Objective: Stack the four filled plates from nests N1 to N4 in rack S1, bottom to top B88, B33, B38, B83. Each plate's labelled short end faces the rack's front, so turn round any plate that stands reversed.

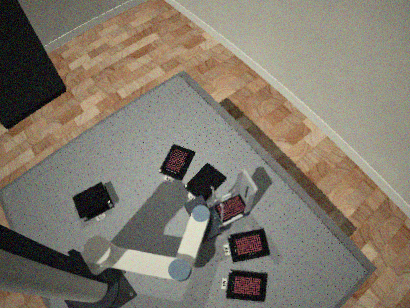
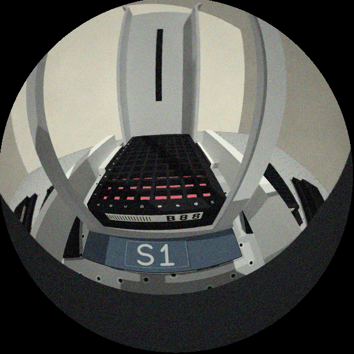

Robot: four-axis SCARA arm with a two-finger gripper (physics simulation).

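Seen in the pictures: gripper, fingertip midpoint: (image 1: 236, 204); arm's base at its link origin: (image 1: 93, 286).
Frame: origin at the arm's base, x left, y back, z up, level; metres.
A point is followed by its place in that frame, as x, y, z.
Note:
My gripper (image 1: 231, 208) {-0.103, -0.726, 0.085} (image 2: 157, 138) is shut on plate B88 (image 1: 232, 206) {-0.096, -0.710, 0.076} (image 2: 160, 187), black with red wells. The plate is level between the side walls of rack S1 (image 1: 248, 187) {-0.117, -0.762, 0.256} (image 2: 172, 115). Its labelled short end is on the same side as the blue S1 sign, the rack's front. Whether it touches the rack floor is hidden. Filled plates stand at the nest by the upper middle (image 1: 177, 160) {0.255, -0.662, 0.039}, at the nest marked N3 (image 1: 249, 244) {-0.268, -0.666, 0.039} and at the nest marked N4 (image 1: 246, 286) {-0.400, -0.540, 0.033}. Their codes are too small to read.
A black nest or plate (image 1: 207, 180) {0.088, -0.714, 0.025} without visible red lies left of the rack, close to the gripper body. Another black block (image 1: 93, 201) {0.311, -0.221, 0.073} stands at the left of the table. The arm (image 1: 146, 263) {-0.115, -0.284, 0.246} crosses the lower middle. The table edge (image 1: 300, 200) {-0.264, -0.992, 0.013} runs beyond the rack.

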